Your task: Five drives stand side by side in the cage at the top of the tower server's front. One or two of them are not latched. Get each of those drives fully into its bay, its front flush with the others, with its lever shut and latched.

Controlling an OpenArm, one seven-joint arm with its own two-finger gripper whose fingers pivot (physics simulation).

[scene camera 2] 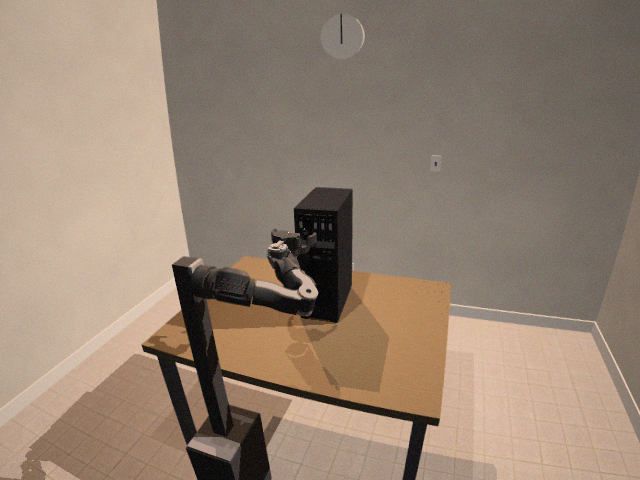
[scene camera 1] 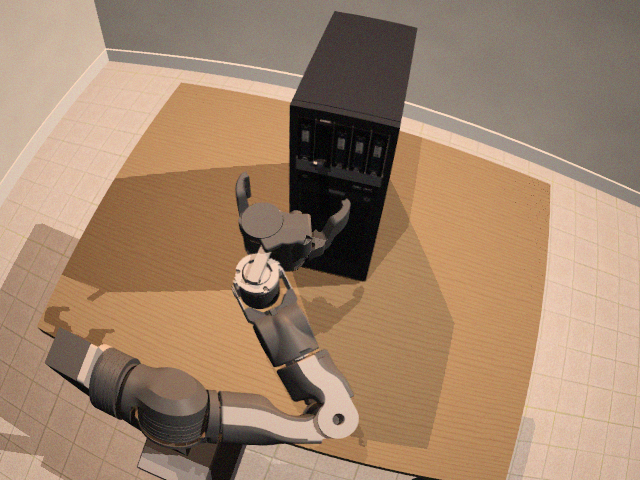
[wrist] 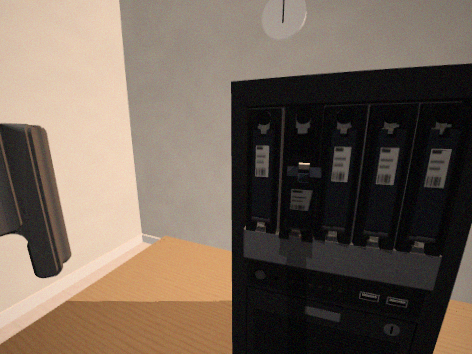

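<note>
The black tower server (scene camera 1: 356, 67) (scene camera 2: 345, 248) (wrist: 350, 86) stands upright. Its cage holds five drives. The second drive from the left (wrist: 300, 200) has its lever (wrist: 304, 172) swung outward from the front; how far its body sits in the bay is hard to tell. The first drive (scene camera 1: 305, 139) (wrist: 262, 195), third drive (scene camera 1: 340, 144) (wrist: 340, 200), fourth drive (scene camera 1: 358, 149) (wrist: 382, 210) and fifth drive (scene camera 1: 376, 152) (wrist: 430, 212) look level, with levers upright against their fronts. My gripper (scene camera 1: 294, 191) (scene camera 2: 293, 235) is wide open and empty, in front of the tower; one finger shows at the wrist view's left.
The tower stands on a wooden table (scene camera 1: 480, 232) (scene camera 2: 413, 330). Below the cage are a grey ledge (wrist: 340, 262) and a front panel with ports. The arm reaches over the table from its post (scene camera 2: 204, 341) at the near left. A wall clock (scene camera 2: 342, 36) (wrist: 284, 19) hangs behind.
</note>
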